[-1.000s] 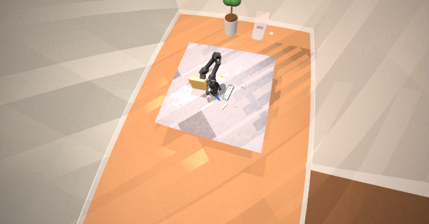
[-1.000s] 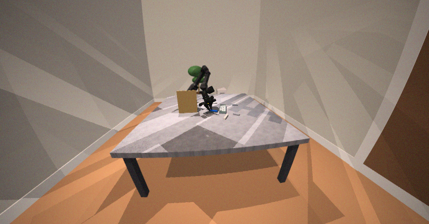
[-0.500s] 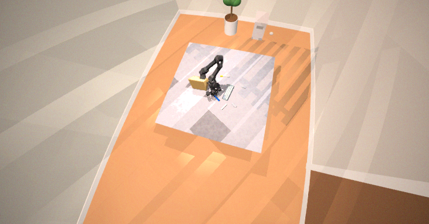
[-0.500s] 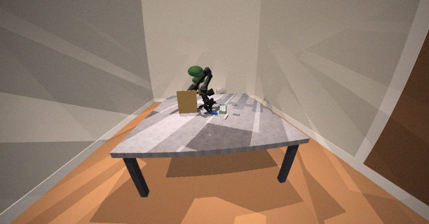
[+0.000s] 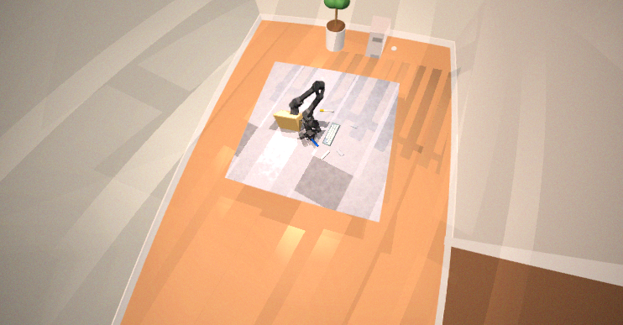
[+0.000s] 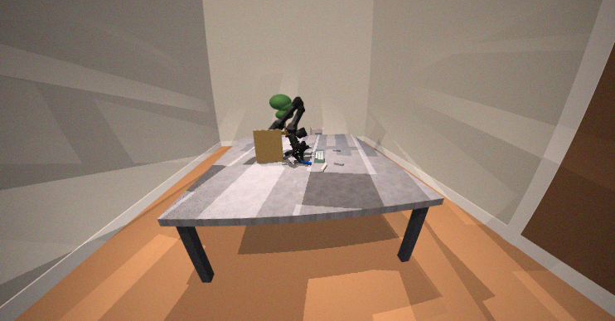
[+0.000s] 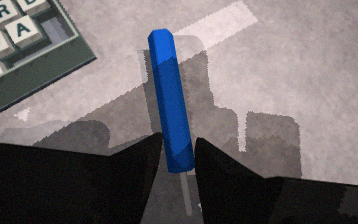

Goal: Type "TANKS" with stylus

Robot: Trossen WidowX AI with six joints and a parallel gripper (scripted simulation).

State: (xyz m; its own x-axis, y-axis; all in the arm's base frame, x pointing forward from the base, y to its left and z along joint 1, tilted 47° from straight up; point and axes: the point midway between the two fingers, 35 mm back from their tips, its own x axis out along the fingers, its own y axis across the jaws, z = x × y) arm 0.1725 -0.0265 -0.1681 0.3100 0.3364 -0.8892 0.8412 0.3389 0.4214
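My gripper tip is now right at the blue stylus. Round my gripper tip: grey stylus tip 3 cm behind, 2 cm to the left.
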